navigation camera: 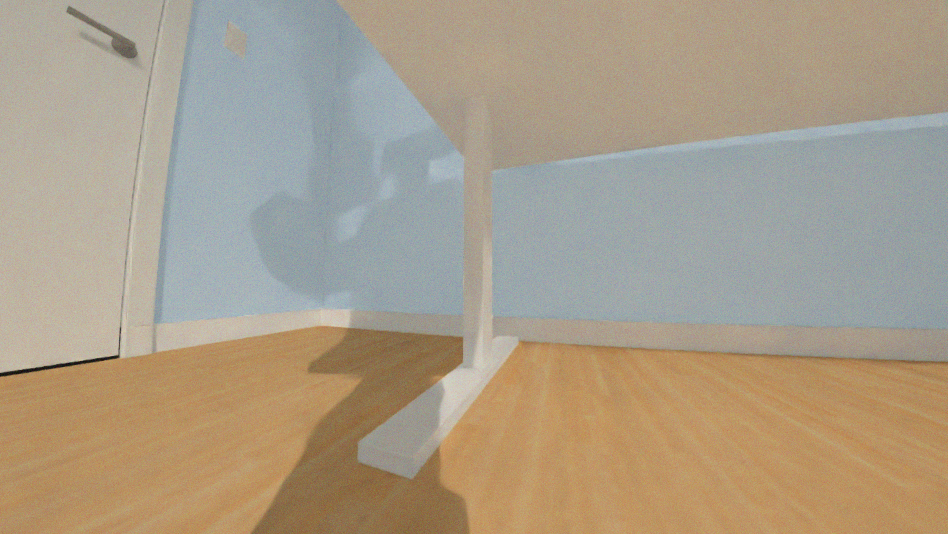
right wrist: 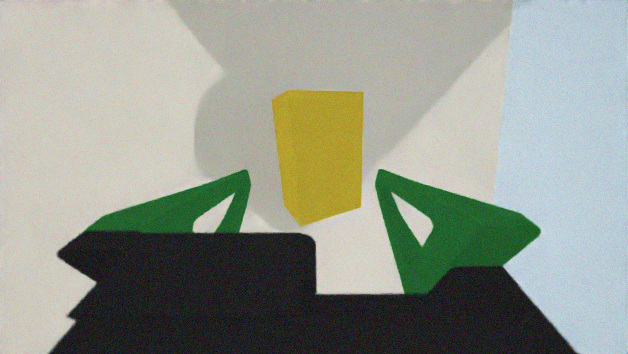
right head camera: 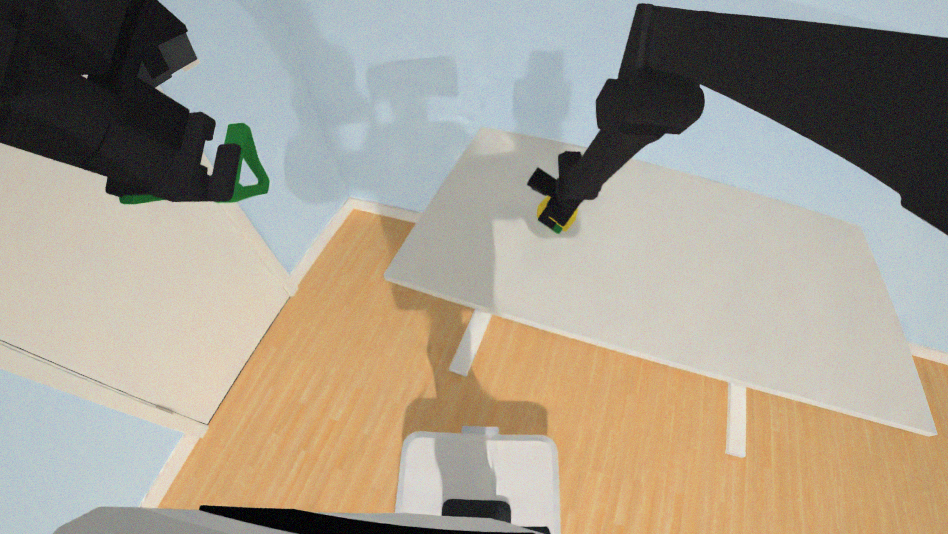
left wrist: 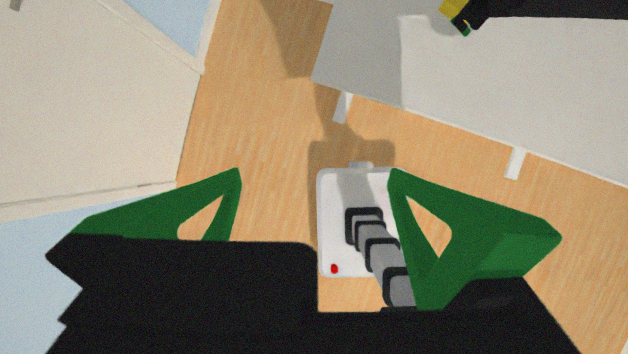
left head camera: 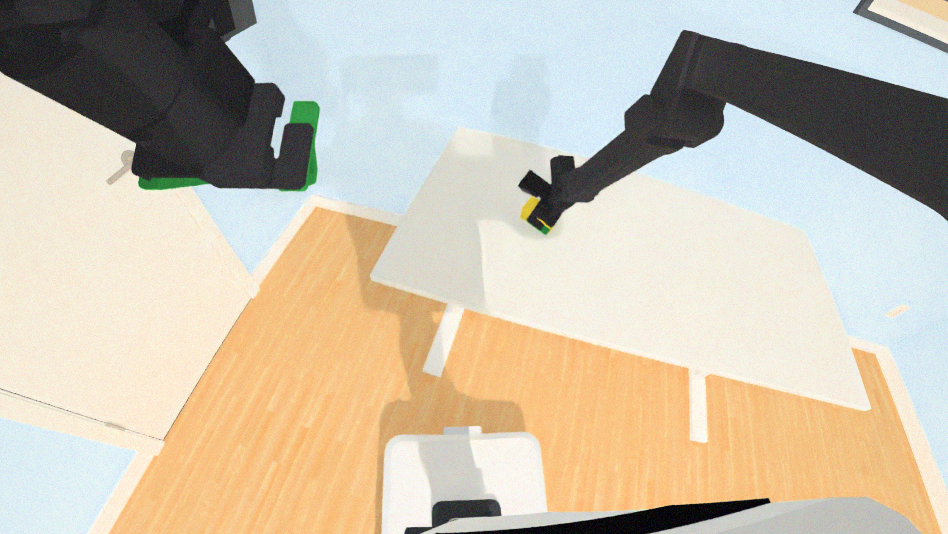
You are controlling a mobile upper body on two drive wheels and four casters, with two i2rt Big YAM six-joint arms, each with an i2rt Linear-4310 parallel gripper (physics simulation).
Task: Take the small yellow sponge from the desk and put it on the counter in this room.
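Places are measured from the left arm's base along level axes (x ahead, y left, z up), in millimetres.
Where they show: left gripper, between the fingertips: (right head camera: 230, 187) (left wrist: 314, 176) (left head camera: 266, 175); right gripper, between the fingertips: (right wrist: 313, 176) (left wrist: 464, 6) (left head camera: 542, 212).
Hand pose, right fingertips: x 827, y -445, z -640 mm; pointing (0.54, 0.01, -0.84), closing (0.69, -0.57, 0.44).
After its pixels a point has its place.
The small yellow sponge (left head camera: 528, 208) @(x 848, y -407, z -645 mm) (right head camera: 545, 206) @(x 851, y -413, z -645 mm) (left wrist: 452, 7) @(x 834, y -416, z -652 mm) (right wrist: 325, 155) @(x 846, y -442, z -645 mm) is on the white desk (left head camera: 630, 285) @(x 606, y -681, z -690 mm) (right head camera: 663, 298) @(x 569, y -713, z -690 mm) (left wrist: 500, 85) @(x 605, y -598, z -690 mm) (right wrist: 90, 100) @(x 763, y -326, z -690 mm), partly hidden by my right gripper in the head views. My right gripper (right wrist: 313, 176) @(x 827, y -445, z -640 mm) is open. In the right wrist view the sponge shows between and just beyond its green fingertips, with a gap on both sides. My left gripper (left wrist: 314, 176) @(x 355, y 4, z -129 mm) is open and empty, high above the floor and away from the desk. The counter does not show in these views.
A cream door (left head camera: 119, 278) @(x 664, y 928, z -763 mm) (right head camera: 132, 278) @(x 587, y 953, z -662 mm) (left wrist: 90, 100) @(x 642, y 935, z -763 mm) (navigation camera: 59, 199) @(x 867, y 863, z -975 mm) is at the left. White desk legs (left head camera: 443, 341) (navigation camera: 477, 252) @(x 913, y -221, z -1114 mm) stand on the wooden floor (left head camera: 298, 398) @(x 496, y 462, z -1410 mm) (navigation camera: 663, 451) @(x 658, y -467, z -1410 mm). Blue walls (left head camera: 398, 132) @(x 1477, y 46, z -796 mm) (navigation camera: 663, 245) @(x 1183, y -871, z -1054 mm) rise behind the desk. My white base (left head camera: 411, 470) @(x 201, y -56, z -1150 mm) (right head camera: 424, 470) @(x 188, y -52, z -1150 mm) is in front of it.
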